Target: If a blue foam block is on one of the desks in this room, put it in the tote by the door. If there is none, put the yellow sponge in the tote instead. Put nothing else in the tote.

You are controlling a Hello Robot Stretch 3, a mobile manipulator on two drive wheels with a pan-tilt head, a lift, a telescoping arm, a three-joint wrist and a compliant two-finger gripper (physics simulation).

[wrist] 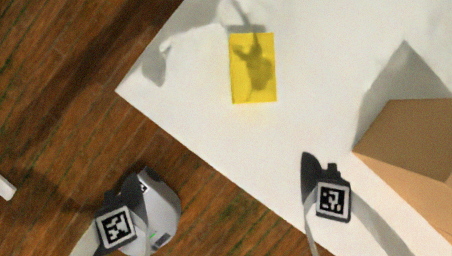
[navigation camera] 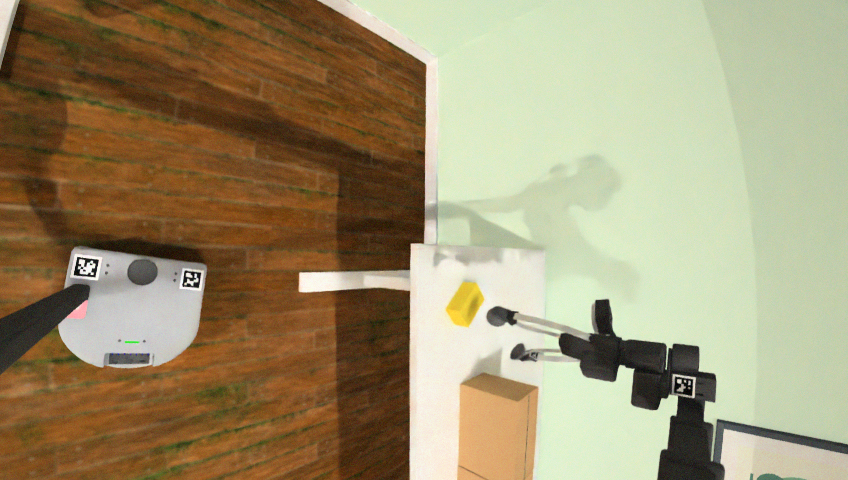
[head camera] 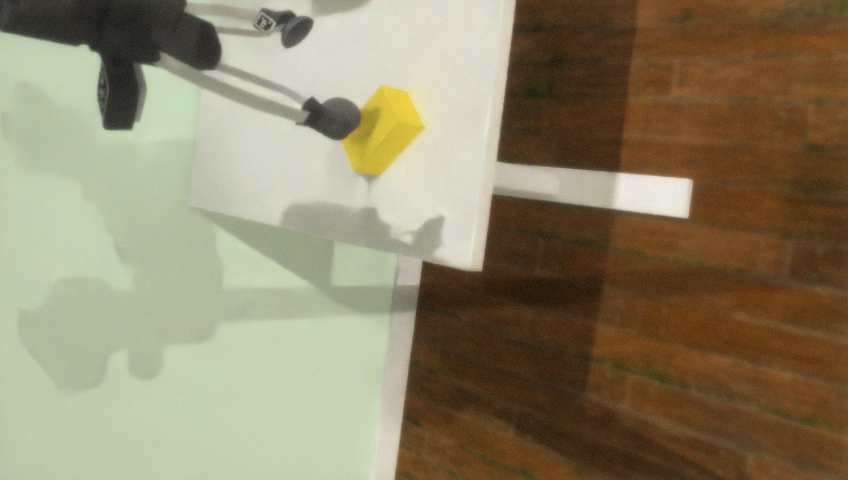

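A yellow block, the sponge by its colour [head camera: 389,133] [navigation camera: 465,304] [wrist: 240,80], lies on the white desk [head camera: 249,166] [navigation camera: 434,416] [wrist: 190,100] near its end. My gripper [head camera: 318,74] [navigation camera: 509,334] [wrist: 222,182] is open, with its fingers apart and nothing between them. It is above the desk, on the wall side of the sponge. In the head view one fingertip overlaps the sponge's edge; contact cannot be told. In the wrist view the sponge is ahead of the fingertips. No blue foam block and no tote show in these views.
A brown cardboard box [navigation camera: 496,428] [wrist: 415,135] stands on the desk beside the gripper. A white desk leg [head camera: 648,193] [navigation camera: 333,281] reaches out over the wooden floor. My base [navigation camera: 133,315] [wrist: 165,210] stands on the floor. A pale green wall [head camera: 178,416] [navigation camera: 595,89] runs behind the desk.
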